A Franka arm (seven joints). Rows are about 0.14 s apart.
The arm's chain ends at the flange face. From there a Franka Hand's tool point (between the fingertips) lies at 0.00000 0.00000 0.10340 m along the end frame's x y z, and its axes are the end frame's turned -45 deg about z.
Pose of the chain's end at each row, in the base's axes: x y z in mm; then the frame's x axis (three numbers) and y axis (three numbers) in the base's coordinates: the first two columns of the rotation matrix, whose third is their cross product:
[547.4 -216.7 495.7 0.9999 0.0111 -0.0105 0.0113 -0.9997 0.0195]
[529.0 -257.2 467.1 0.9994 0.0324 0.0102 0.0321 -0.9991 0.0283]
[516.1 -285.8 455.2 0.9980 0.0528 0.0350 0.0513 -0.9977 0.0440]
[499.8 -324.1 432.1 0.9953 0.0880 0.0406 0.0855 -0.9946 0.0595]
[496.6 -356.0 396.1 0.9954 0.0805 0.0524 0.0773 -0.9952 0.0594]
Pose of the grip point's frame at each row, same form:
[546.3 -218.7 392.3 0.6990 0.7147 -0.0212 0.7150 -0.6990 0.0064]
[530.1 -260.1 363.7 0.6840 0.7294 -0.0128 0.7294 -0.6836 0.0272]
[520.0 -290.2 352.0 0.6694 0.7428 -0.0064 0.7420 -0.6681 0.0559]
[504.5 -329.9 329.0 0.6433 0.7655 -0.0134 0.7642 -0.6411 0.0708]
[502.5 -361.7 293.0 0.6492 0.7606 -0.0049 0.7585 -0.6468 0.0791]

